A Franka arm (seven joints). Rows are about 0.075 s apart.
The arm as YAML. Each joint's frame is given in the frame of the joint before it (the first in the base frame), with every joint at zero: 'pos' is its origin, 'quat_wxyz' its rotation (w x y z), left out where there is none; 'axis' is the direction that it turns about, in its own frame. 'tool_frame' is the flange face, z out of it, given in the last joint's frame.
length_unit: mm
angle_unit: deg
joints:
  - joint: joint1
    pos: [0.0, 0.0, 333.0]
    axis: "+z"
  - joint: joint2
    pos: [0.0, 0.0, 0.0]
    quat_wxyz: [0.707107, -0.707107, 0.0, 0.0]
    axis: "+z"
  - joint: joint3
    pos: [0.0, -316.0, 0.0]
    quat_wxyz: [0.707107, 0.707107, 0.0, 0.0]
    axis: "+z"
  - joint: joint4
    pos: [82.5, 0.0, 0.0]
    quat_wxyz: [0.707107, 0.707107, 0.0, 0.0]
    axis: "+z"
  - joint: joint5
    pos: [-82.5, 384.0, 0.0]
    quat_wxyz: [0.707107, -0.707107, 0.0, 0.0]
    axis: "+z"
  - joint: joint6
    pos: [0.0, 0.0, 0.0]
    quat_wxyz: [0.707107, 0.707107, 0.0, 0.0]
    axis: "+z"
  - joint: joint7
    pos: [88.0, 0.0, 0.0]
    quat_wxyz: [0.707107, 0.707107, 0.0, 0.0]
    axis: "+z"
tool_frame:
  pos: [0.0, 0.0, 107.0]
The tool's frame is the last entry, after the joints.
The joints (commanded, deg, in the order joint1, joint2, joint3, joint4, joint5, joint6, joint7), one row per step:
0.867, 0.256, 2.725, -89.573, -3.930, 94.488, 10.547
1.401, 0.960, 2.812, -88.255, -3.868, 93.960, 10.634
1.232, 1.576, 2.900, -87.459, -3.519, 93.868, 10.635
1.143, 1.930, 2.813, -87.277, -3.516, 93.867, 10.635
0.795, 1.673, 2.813, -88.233, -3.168, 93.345, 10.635
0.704, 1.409, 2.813, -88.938, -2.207, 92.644, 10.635
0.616, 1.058, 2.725, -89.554, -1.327, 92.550, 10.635
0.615, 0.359, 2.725, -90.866, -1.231, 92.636, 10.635
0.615, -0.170, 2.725, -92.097, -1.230, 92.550, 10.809
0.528, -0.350, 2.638, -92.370, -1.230, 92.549, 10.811
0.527, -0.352, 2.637, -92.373, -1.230, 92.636, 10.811
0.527, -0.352, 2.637, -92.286, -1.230, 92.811, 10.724
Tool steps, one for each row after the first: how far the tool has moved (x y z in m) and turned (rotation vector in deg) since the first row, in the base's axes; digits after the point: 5 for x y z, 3 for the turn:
0.00276, 0.00619, 0.00320, 0.111, -0.087, 0.499
0.00601, 0.00605, 0.00355, 0.497, -0.149, 0.415
0.00802, 0.00435, 0.00154, 0.504, 0.023, 0.238
0.00567, 0.00137, -0.00479, 0.761, 1.261, -0.141
0.00276, 0.00202, -0.00926, 1.636, 2.460, -0.263
0.00055, 0.00182, -0.01112, 2.477, 2.869, -0.437
-0.00344, 0.00193, -0.01504, 2.507, 3.400, -0.447
-0.00693, 0.00185, -0.02024, 2.442, 4.178, -0.642
-0.00789, 0.00014, -0.02076, 2.435, 4.268, -0.820
-0.00774, 0.00013, -0.02063, 2.440, 4.182, -0.818
-0.00736, 0.00016, -0.01964, 2.452, 3.924, -0.722

